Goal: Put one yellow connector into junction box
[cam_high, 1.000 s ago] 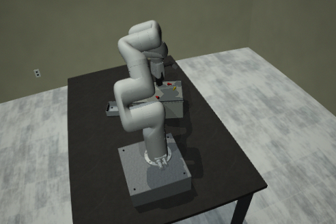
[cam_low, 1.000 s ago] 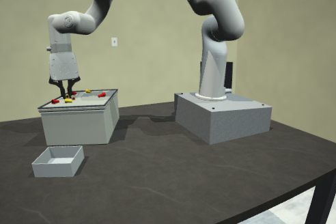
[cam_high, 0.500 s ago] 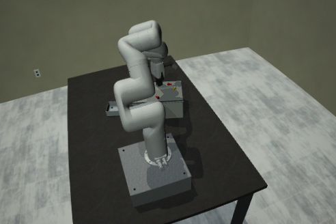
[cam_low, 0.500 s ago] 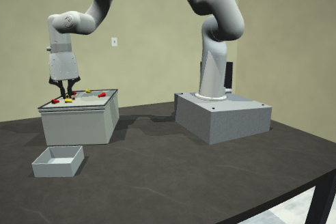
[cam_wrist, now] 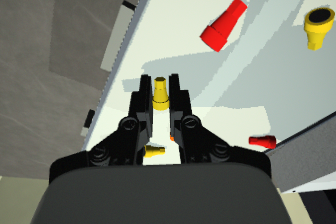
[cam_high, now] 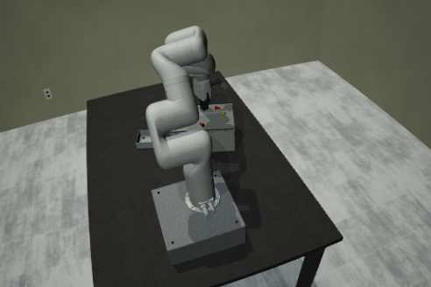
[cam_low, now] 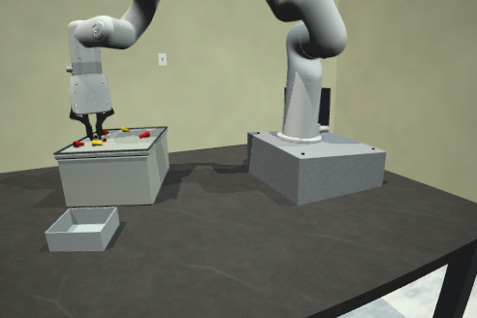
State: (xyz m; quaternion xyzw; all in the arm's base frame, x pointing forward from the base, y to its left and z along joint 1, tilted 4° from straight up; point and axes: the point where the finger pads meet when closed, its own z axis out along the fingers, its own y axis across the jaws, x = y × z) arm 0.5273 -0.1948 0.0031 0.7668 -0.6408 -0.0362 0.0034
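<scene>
Now: hand 20 mm past the orange connector, 50 mm to the right of it and 20 mm above it. Also, from my hand: grey tool case 60 mm behind, 30 mm to the left, 60 mm below.
</scene>
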